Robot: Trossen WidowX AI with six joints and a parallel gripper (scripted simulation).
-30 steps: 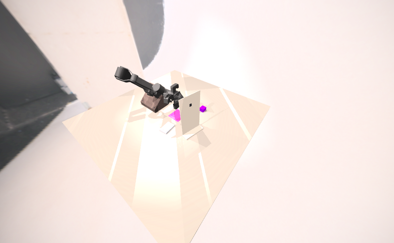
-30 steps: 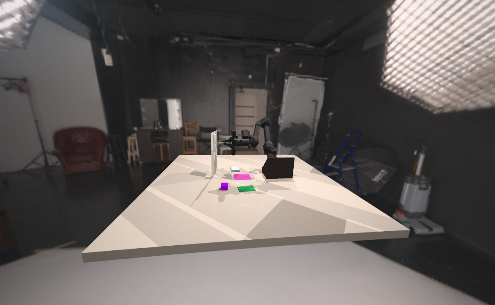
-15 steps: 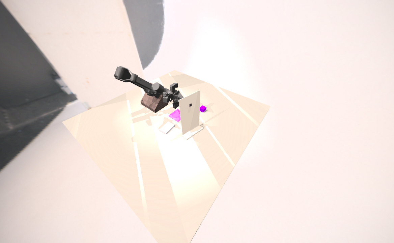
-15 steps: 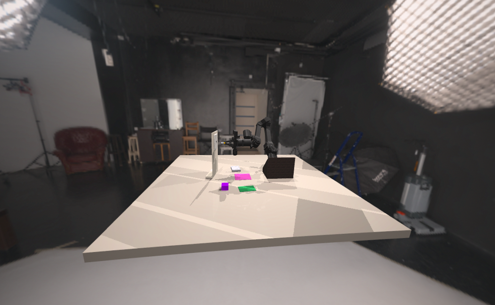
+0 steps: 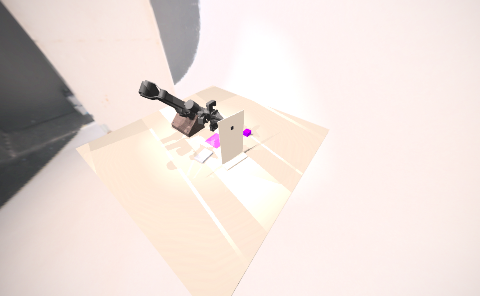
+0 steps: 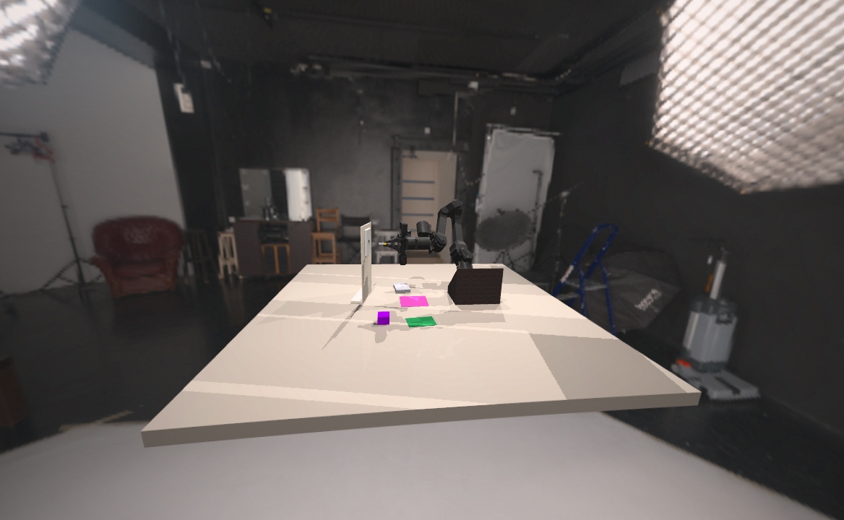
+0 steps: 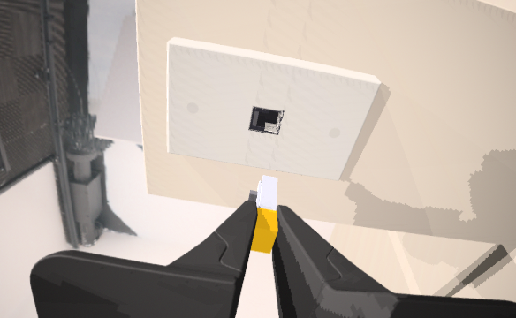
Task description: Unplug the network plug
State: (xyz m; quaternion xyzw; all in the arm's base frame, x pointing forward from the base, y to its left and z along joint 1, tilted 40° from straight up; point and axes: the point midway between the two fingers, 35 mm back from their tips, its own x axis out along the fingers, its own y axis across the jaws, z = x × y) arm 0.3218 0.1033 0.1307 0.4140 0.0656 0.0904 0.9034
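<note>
My gripper tip is 250 mm above the magenta marked square, 140 mm past it and 30 mm to the right of it. The rest, counted from my gripper tip: green patch (250 mm below, 230 mm to the left, 170 mm behind); then network plug (right at my gripper tip); then upright panel (100 mm below, 80 mm ahead, 10 mm to the right).
</note>
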